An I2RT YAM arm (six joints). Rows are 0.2 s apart.
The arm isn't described. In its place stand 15 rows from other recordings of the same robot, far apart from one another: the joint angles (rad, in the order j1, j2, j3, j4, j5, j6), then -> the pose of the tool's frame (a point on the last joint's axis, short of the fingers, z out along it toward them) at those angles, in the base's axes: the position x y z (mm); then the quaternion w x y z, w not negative.
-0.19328, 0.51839, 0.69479, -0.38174, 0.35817, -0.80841 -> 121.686 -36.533 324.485 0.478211 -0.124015 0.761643 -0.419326
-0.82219, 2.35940, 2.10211, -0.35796, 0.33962, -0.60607 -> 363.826 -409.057 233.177 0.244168 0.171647 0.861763 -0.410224
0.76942, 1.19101, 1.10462, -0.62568, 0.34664, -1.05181 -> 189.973 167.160 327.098 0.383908 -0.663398 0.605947 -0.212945
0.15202, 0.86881, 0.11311, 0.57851, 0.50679, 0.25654 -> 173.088 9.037 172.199 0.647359 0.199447 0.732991 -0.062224
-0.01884, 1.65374, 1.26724, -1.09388, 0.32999, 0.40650 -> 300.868 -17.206 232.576 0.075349 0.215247 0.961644 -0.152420
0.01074, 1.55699, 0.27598, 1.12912, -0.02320, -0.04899 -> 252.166 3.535 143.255 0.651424 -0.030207 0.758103 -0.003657
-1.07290, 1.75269, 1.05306, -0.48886, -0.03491, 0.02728 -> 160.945 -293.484 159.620 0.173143 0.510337 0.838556 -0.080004
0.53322, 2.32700, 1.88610, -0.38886, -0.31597, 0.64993 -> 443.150 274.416 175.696 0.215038 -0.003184 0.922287 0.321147
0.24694, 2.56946, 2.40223, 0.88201, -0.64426, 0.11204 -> 548.364 160.285 341.979 0.825674 -0.313910 0.373402 0.283361
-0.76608, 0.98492, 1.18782, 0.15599, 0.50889, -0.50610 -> 132.319 -151.371 478.523 0.554753 0.276598 0.519739 -0.587889
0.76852, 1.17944, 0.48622, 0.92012, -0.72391, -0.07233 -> 159.164 186.677 269.780 0.612814 -0.490606 0.418370 0.456870
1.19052, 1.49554, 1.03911, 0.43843, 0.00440, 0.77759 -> 132.320 330.599 320.657 0.389257 -0.144747 0.698604 0.582649
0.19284, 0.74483, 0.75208, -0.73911, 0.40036, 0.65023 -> 149.785 15.111 282.869 0.438508 0.281794 0.853403 -0.002396
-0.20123, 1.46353, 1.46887, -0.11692, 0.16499, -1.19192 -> 336.721 -74.655 425.141 0.470146 -0.304802 0.679716 -0.473334
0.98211, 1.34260, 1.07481, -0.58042, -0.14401, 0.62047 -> 153.812 239.579 281.758 0.196973 -0.192806 0.913232 0.300058
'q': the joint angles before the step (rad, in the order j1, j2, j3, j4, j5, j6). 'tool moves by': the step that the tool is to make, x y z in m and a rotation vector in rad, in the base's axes. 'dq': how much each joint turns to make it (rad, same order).
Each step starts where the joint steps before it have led.
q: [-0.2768 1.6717 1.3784 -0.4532 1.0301 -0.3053]
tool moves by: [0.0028 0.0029 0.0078 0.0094 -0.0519 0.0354]
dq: [0.0078 -0.0089 0.0104 0.0296 -0.0359 -0.0018]
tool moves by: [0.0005 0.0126 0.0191 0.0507 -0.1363 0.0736]
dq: [0.0287 -0.0358 0.0238 0.0064 -0.0868 0.0653]
